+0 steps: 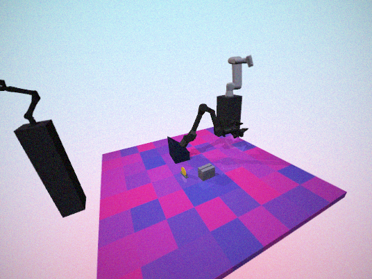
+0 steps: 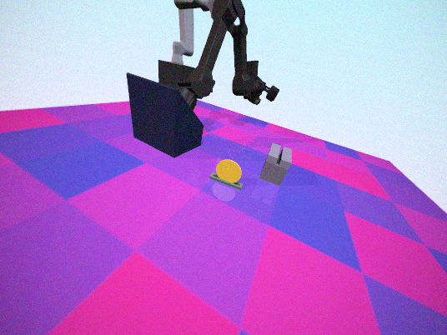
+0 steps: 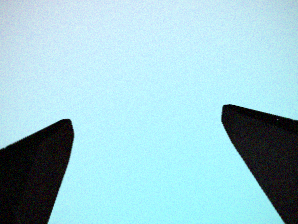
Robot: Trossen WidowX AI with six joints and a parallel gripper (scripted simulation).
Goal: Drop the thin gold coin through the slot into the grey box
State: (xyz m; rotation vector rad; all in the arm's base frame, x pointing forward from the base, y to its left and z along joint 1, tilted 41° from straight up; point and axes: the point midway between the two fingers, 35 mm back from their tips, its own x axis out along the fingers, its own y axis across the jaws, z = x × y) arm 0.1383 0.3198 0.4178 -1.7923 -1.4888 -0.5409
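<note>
Right now my gripper tip is 650 mm to the left of the gold coin, 170 mm above it and 80 mm short of it.
</note>
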